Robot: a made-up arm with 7 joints. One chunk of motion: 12 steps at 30 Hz.
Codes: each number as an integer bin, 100 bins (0 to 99) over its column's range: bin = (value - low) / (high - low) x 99, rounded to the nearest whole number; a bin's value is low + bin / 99 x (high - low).
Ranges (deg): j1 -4..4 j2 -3..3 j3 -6..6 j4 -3..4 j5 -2..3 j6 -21..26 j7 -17..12
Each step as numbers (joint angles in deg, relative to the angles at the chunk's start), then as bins.
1 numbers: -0.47 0.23 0.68 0.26 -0.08 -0.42 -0.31
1 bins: 44 53 55 46 38 43 57
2 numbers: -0.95 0.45 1.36 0.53 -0.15 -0.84 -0.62
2 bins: 38 57 61 50 37 42 56
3 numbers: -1.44 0.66 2.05 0.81 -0.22 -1.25 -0.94
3 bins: 32 60 66 54 35 42 55
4 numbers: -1.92 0.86 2.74 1.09 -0.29 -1.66 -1.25
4 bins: 26 64 72 58 34 41 54
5 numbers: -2.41 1.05 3.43 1.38 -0.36 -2.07 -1.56
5 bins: 20 67 78 62 32 40 53
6 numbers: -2.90 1.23 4.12 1.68 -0.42 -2.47 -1.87
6 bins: 14 70 83 66 31 39 52
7 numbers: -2.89 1.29 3.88 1.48 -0.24 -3.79 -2.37
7 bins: 14 71 82 63 35 36 50
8 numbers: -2.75 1.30 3.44 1.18 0.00 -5.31 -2.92
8 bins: 15 71 78 59 40 33 48
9 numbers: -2.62 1.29 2.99 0.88 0.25 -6.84 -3.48
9 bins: 17 71 74 55 45 30 46
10 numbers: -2.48 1.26 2.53 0.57 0.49 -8.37 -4.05
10 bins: 19 70 70 50 49 27 44
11 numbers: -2.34 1.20 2.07 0.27 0.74 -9.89 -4.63
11 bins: 21 69 67 46 54 23 42
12 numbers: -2.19 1.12 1.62 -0.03 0.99 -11.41 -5.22
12 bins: 22 68 63 42 59 20 40
